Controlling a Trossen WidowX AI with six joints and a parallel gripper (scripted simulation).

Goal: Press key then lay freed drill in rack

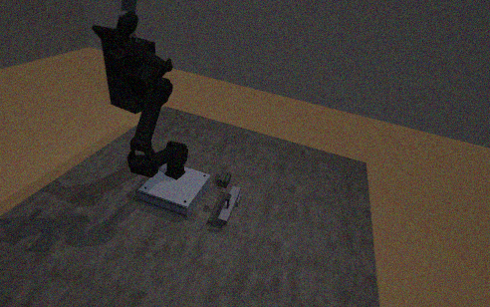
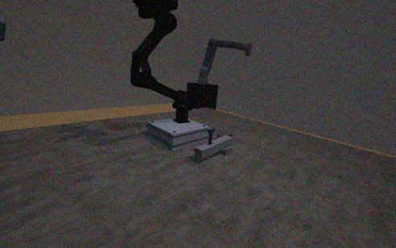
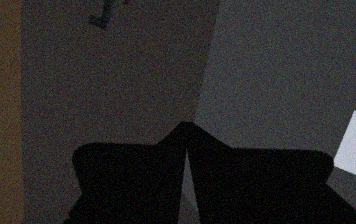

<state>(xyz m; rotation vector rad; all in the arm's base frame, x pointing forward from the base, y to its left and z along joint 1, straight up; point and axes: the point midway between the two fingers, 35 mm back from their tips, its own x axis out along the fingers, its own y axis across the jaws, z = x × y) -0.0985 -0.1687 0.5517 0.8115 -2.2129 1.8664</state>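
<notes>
Right now the dark key is 550 mm below my gripper tip, 410 mm ahead of it and 140 mm to the left of it. Round my gripper tip: grey fixture block: 600 mm below, 400 mm ahead, 170 mm to the left; drill: 590 mm below, 400 mm ahead, 190 mm to the left.
</notes>
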